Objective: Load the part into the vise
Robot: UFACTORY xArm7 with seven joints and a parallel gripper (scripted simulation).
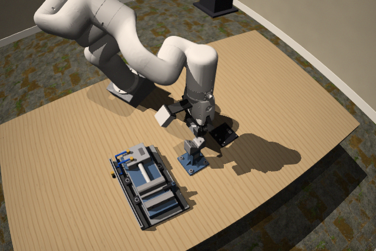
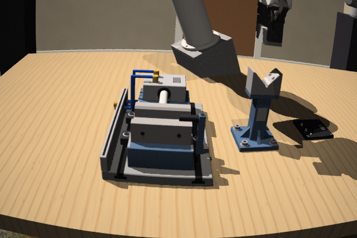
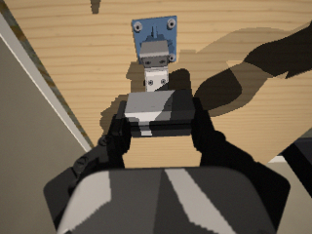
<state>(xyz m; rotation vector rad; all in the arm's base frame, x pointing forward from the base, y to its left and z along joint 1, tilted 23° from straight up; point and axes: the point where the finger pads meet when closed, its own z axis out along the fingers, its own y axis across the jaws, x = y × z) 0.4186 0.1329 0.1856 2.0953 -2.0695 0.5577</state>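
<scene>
Now: hand 4 cm short of the moving jaw, 20 cm to the left of it and 17 cm above it. The rest, counted from my hand: work stop (8 cm ahead, 16 cm to the right, 16 cm below); then part (right at my hand); then blue stand (19 cm below).
</scene>
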